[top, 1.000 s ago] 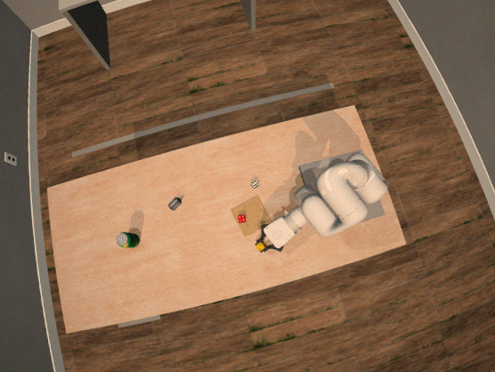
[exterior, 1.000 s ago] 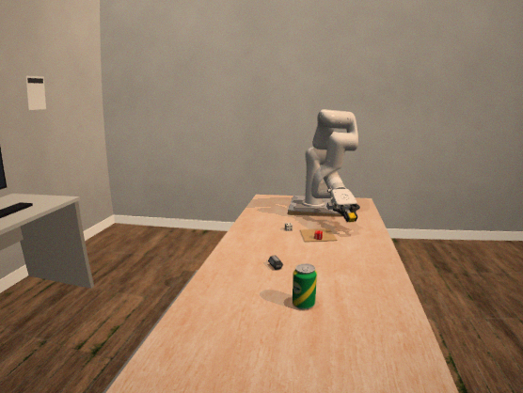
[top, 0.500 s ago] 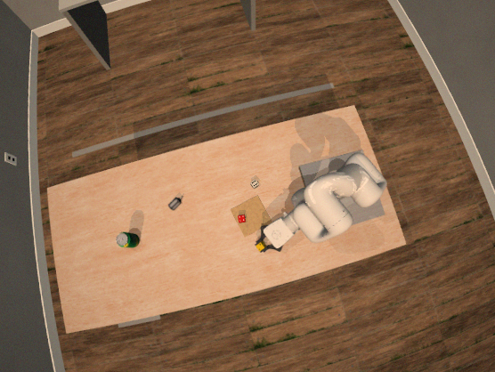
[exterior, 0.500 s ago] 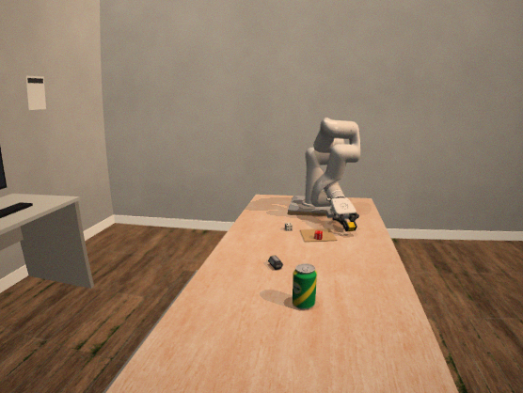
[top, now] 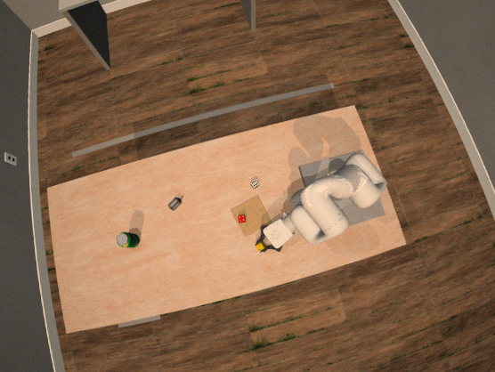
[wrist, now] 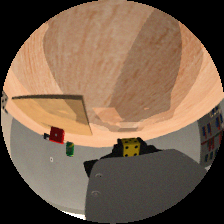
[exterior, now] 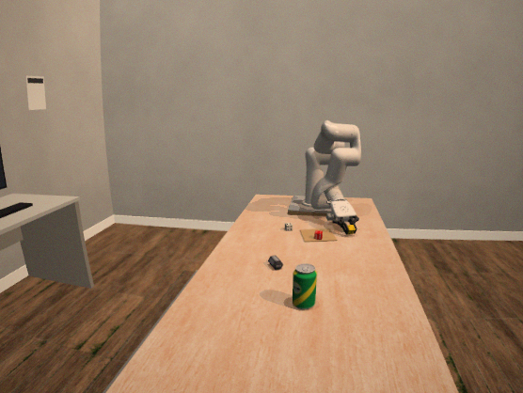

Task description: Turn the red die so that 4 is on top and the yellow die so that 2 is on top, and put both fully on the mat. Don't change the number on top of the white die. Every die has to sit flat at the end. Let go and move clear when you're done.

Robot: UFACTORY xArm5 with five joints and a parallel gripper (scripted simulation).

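The yellow die lies right at my hand. The rest, counted from my hand: brown mat: 30 mm ahead, 140 mm to the right, 30 mm below; then white die: 10 mm ahead, 280 mm to the right, 20 mm below; then red die: 80 mm ahead, 120 mm to the right, 20 mm below.
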